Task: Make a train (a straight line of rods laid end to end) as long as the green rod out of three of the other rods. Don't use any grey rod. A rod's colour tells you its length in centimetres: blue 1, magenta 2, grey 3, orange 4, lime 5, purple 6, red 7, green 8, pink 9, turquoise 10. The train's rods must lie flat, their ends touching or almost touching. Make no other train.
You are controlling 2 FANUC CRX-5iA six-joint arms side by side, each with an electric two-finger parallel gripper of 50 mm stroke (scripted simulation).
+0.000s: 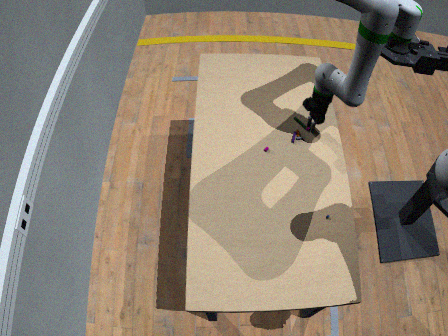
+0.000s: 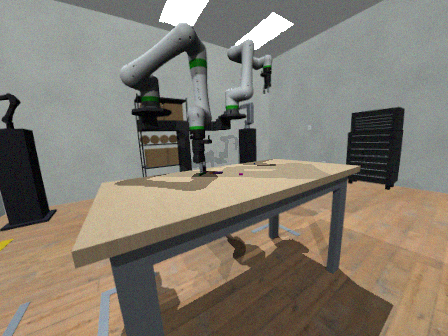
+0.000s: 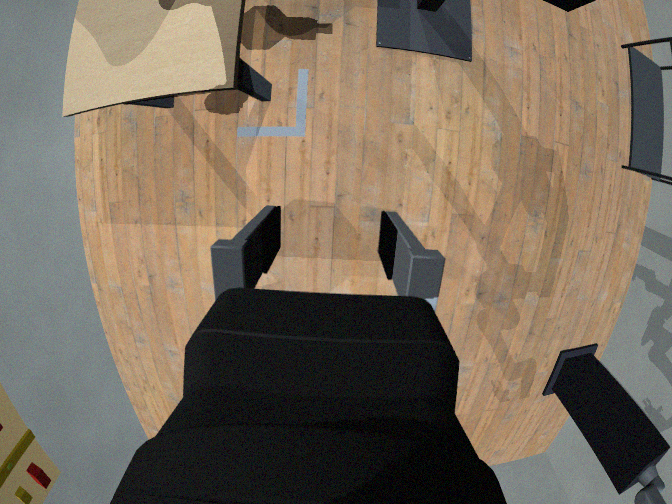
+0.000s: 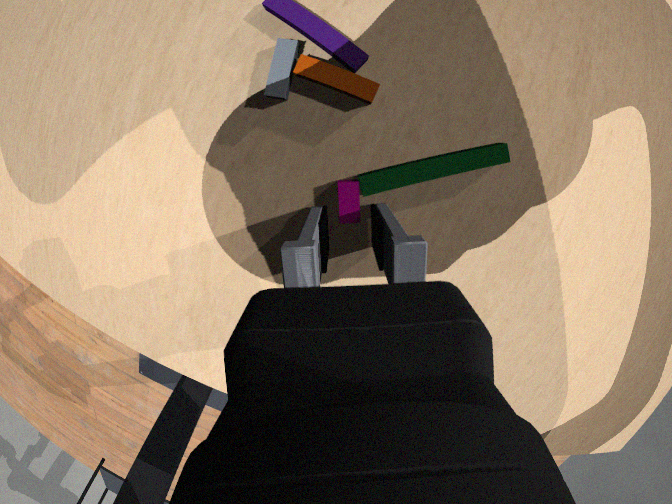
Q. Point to an orange rod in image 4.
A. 308,68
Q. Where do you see a magenta rod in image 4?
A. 348,190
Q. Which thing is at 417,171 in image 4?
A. A green rod.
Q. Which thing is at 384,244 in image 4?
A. My right gripper.
